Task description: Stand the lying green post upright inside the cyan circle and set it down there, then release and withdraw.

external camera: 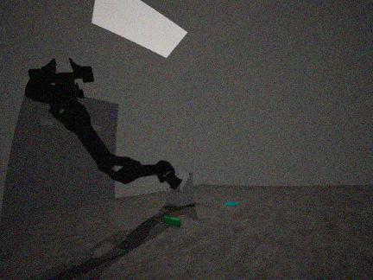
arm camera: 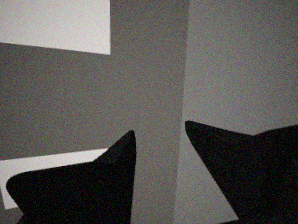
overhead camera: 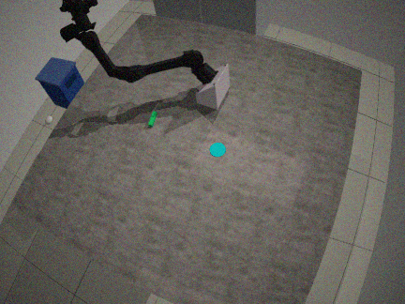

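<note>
Right now the green post is 580 mm below my gripper tip, 380 mm to the left of it and 90 mm ahead of it. The rest, counted from my gripper tip: cyan circle 680 mm to the left, 580 mm below, 80 mm ahead.
</note>
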